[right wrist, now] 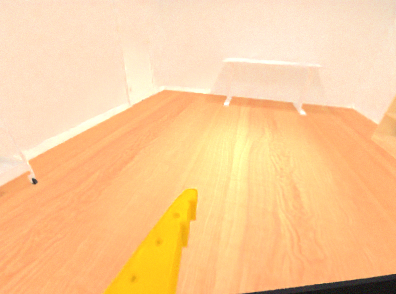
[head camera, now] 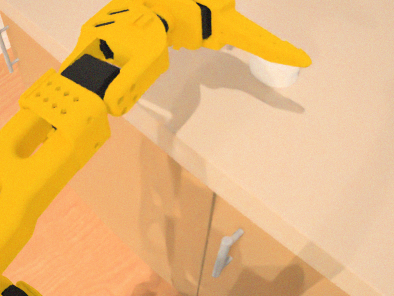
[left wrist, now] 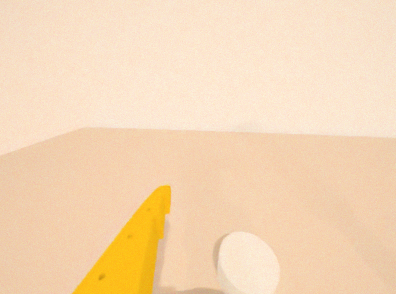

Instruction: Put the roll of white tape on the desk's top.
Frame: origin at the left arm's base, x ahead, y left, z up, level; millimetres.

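Seen in the pictures: left end effector, tool point: (left wrist: 169, 195); right end effector, tool point: (right wrist: 196, 200).
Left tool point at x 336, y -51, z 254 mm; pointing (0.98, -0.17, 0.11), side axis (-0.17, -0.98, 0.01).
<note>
A point is followed by its place in that frame.
The roll of white tape (head camera: 276, 75) {x 320, y -119, z 151 mm} (left wrist: 250, 264) {x 340, y -113, z 160 mm} rests on the beige top of a wooden cabinet (head camera: 320, 165). In the head view its upper part is hidden behind my left gripper's jaw (head camera: 292, 56). In the left wrist view it lies to the right of that notched jaw (left wrist: 161, 205), with a gap between them. My left gripper is fully open, its moving jaw out of the picture, and holds nothing. My right gripper shows one notched jaw (right wrist: 187, 205) {x -234, y -278, z 112 mm} over the wooden floor; it is open and empty. A white desk (right wrist: 272, 62) {x -3062, y 1175, z -55 mm} stands far off in the right wrist view.
The cabinet's front edge runs diagonally through the head view, with a grey door handle (head camera: 223, 252) {x 195, y -127, z 10 mm} below it. A pale wall (left wrist: 200, 60) {x 844, y -210, z 385 mm} rises behind the cabinet top. In the right wrist view, part of a white wheeled stand (right wrist: 26, 162) {x -1291, y -1321, z -580 mm} is at the left and a wooden piece (right wrist: 387, 122) {x -1847, y 2117, z -542 mm} at the right.
</note>
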